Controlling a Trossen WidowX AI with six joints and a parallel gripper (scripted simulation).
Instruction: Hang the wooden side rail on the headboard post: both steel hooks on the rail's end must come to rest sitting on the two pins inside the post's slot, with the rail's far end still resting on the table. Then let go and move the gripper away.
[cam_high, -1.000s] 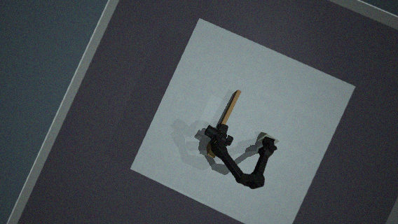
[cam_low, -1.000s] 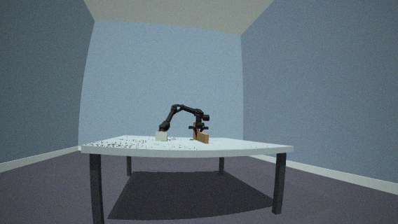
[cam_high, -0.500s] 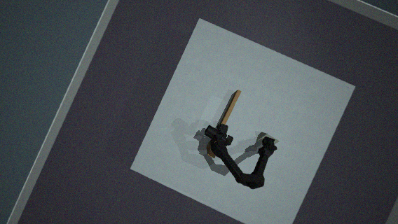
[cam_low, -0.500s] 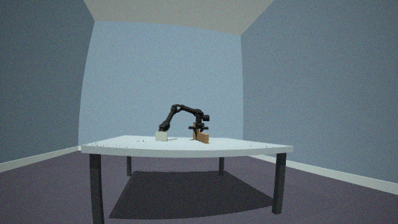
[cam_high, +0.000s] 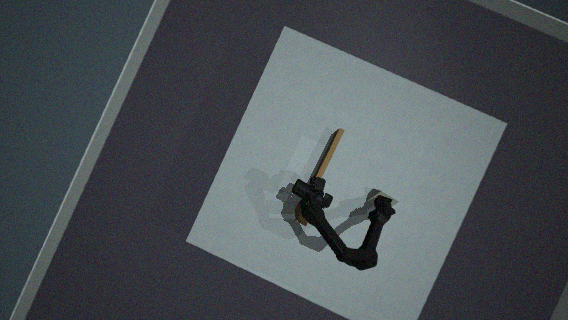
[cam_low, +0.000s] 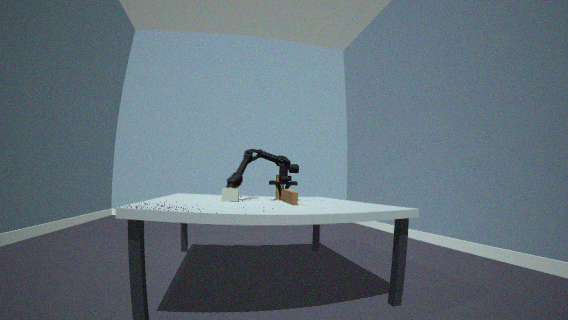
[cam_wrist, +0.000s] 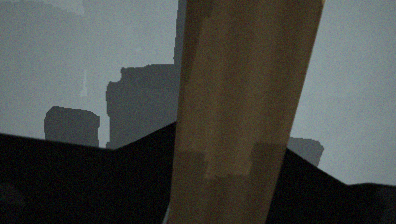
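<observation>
Right now my gripper tip is 1 cm short of the headboard post, 11 cm to the right of it and 5 cm below it.
</observation>
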